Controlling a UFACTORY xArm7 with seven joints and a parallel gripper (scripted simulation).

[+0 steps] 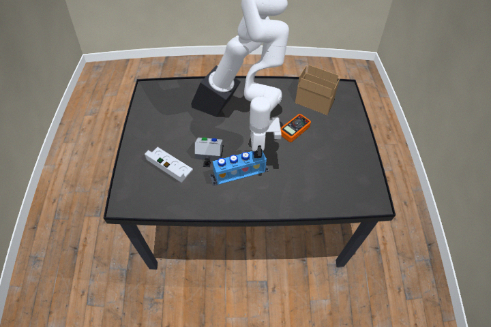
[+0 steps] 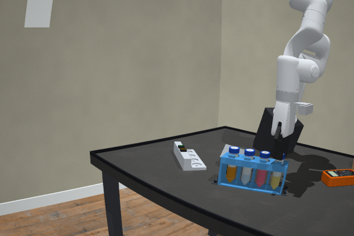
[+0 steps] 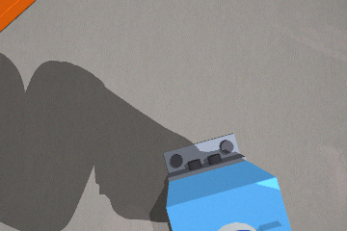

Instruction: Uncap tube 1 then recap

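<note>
The cap 1 is 10 mm below my hand. Round my hand: grey key housing 120 mm behind, 200 mm to the right, 80 mm below.
</note>
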